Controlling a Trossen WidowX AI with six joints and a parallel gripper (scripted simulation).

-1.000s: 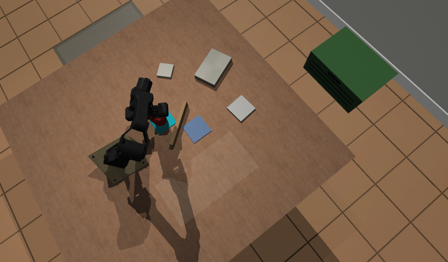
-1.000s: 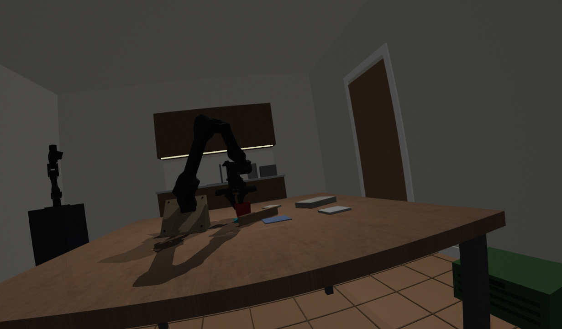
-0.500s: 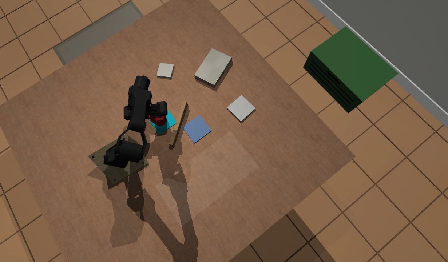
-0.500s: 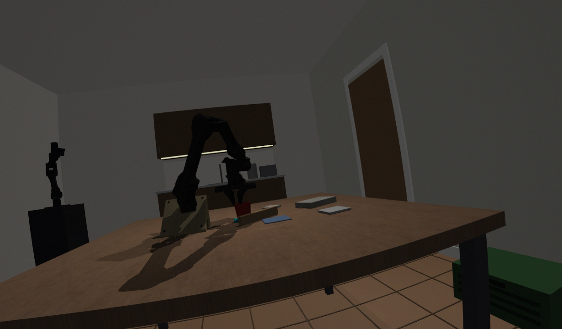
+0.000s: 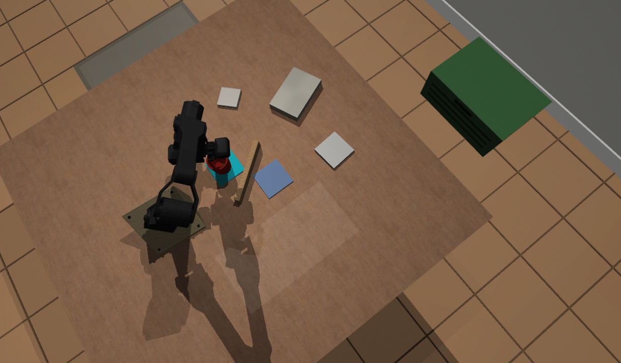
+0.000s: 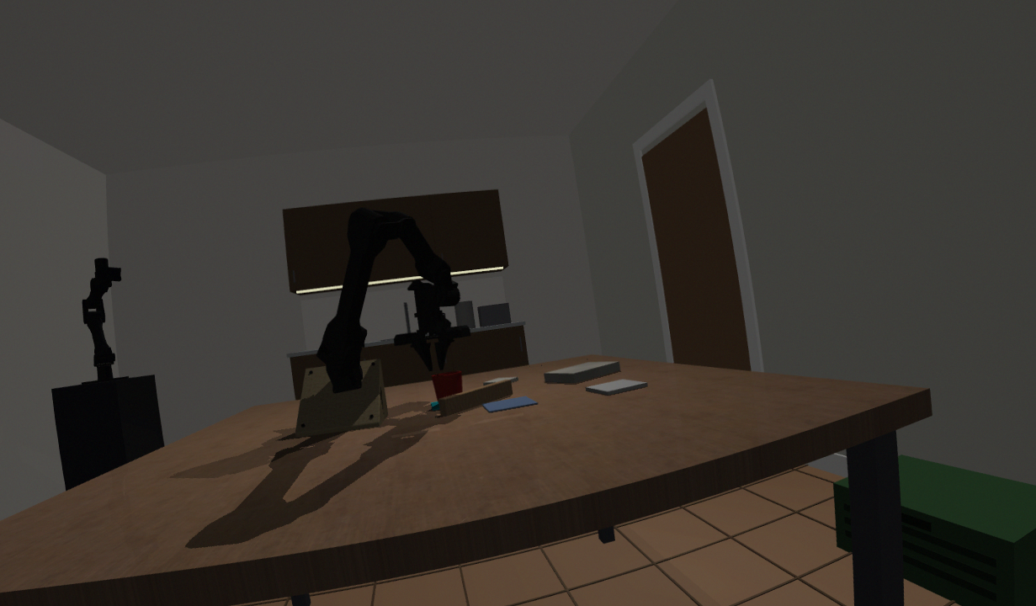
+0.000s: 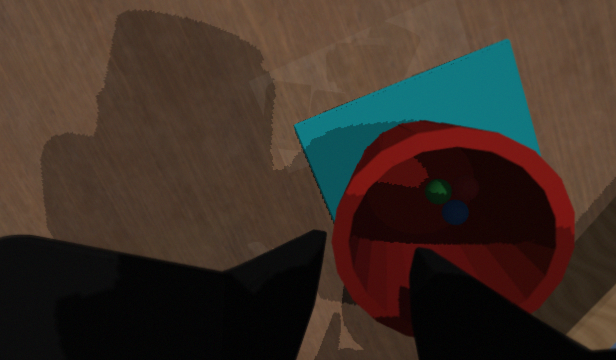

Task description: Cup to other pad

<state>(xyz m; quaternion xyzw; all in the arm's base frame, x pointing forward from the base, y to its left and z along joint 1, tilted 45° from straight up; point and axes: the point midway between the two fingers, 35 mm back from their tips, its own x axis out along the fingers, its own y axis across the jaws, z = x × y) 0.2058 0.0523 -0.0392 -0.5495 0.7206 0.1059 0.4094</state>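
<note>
Now: the red cup 2 cm ahead of my gripper tip, 1 cm to the right of it and 5 cm below it. From my gripper tip the other things lie so: cyan pad (3 cm ahead, 1 cm to the right, 9 cm below); wooden bar (9 cm ahead, 8 cm to the right, 8 cm below); blue marble (3 cm ahead, 3 cm to the right, 7 cm below).
</note>
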